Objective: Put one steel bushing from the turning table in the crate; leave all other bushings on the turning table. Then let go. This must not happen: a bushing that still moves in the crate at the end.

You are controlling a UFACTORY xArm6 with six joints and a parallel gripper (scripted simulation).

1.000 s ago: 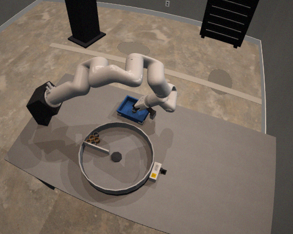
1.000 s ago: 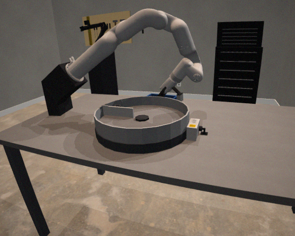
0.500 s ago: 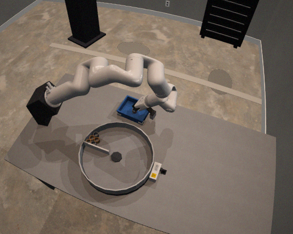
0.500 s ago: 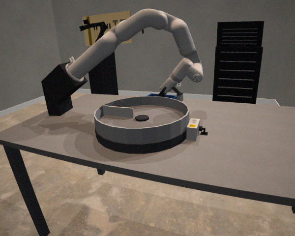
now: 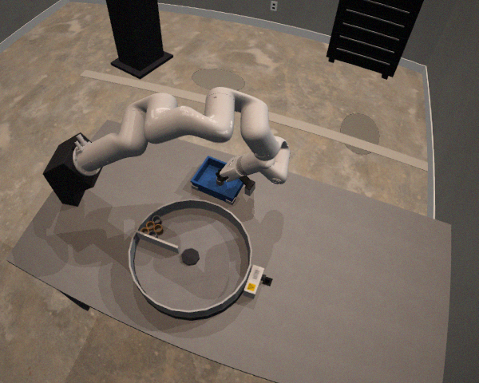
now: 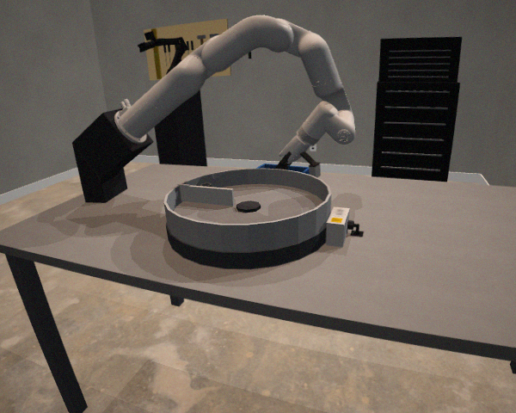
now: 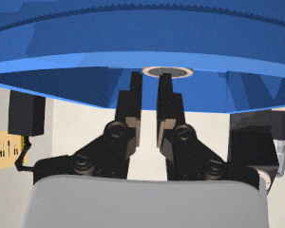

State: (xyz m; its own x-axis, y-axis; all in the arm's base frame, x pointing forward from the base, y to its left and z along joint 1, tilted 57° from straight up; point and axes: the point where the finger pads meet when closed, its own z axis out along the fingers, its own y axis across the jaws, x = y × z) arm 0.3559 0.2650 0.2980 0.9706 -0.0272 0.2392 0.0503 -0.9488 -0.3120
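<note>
Right now my hand is 10 mm to the left of the blue crate and 30 mm above it. Also, from my hand: round turning table (130 mm ahead, 350 mm to the right).
</note>
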